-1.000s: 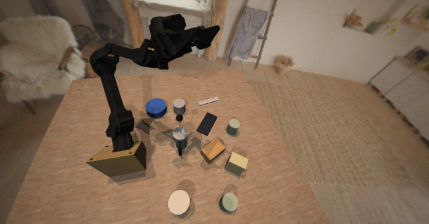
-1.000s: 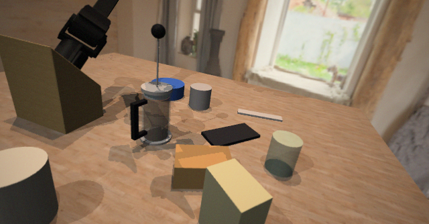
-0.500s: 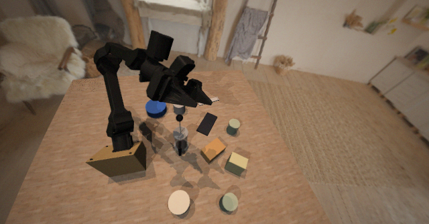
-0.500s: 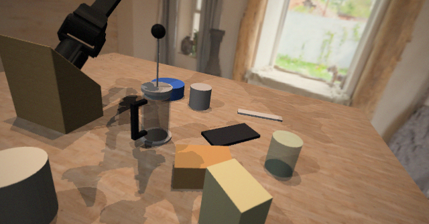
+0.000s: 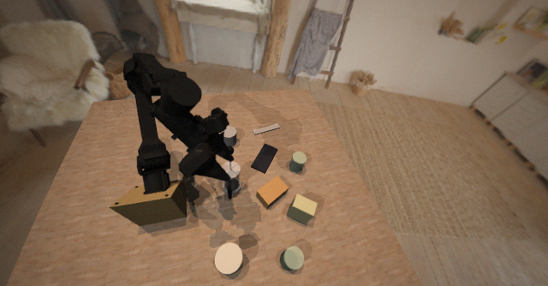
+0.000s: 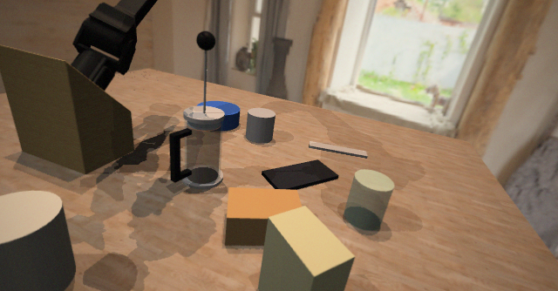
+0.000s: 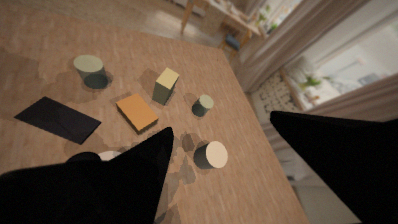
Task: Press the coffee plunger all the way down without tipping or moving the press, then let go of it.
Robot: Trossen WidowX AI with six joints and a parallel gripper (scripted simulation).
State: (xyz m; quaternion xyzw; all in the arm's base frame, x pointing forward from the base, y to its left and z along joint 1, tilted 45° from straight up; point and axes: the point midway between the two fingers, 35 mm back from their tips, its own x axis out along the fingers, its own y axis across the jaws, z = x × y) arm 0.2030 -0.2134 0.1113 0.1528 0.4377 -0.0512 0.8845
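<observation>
The glass coffee press lies 10 mm ahead of my gripper tip, 100 mm to the left of it and 210 mm below it. The rest, counted from my gripper tip: orange block 160 mm ahead, 40 mm to the left, 310 mm below; yellow block 240 mm ahead, 70 mm to the right, 280 mm below; black flat slab 180 mm ahead, 210 mm to the left, 340 mm below.
</observation>
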